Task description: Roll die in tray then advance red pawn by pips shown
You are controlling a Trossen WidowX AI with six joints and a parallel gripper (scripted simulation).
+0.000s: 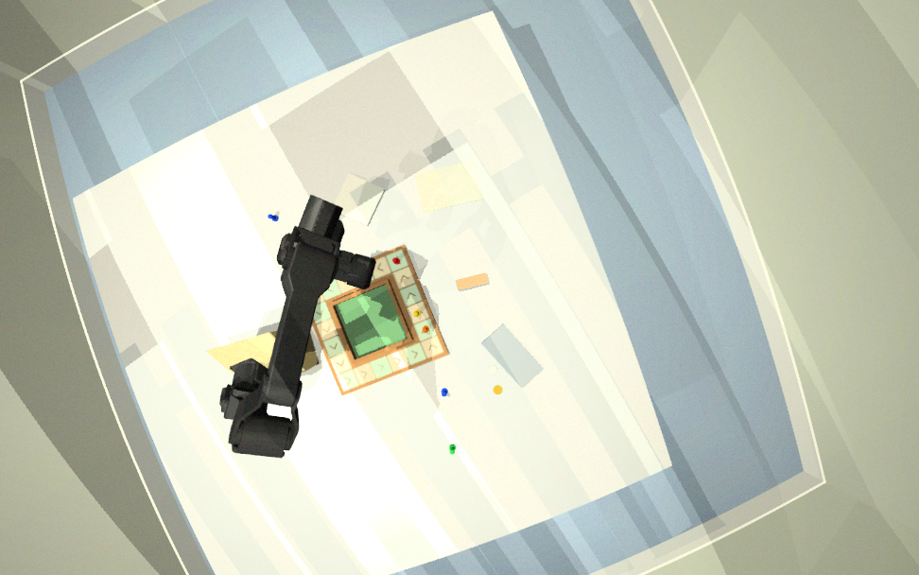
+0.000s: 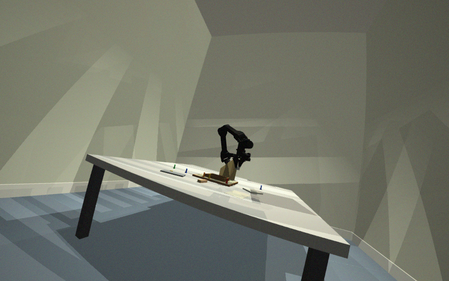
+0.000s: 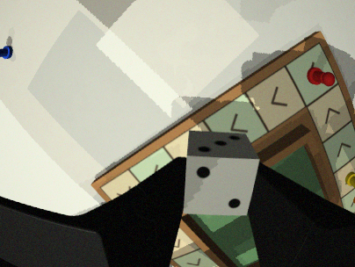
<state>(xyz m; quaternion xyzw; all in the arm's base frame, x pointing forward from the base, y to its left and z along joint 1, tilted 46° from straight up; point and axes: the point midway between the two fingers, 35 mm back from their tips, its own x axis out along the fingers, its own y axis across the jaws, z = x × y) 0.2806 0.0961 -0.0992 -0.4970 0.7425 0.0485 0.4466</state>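
My gripper tip is 10 cm short of the red pawn, 3 cm to the left of it and 10 cm above it. Round my gripper tip: yellow pawn (10 cm ahead, 16 cm to the right, 10 cm below); white die (right at my gripper tip); green tray (1 cm behind, 14 cm to the right, 12 cm below).
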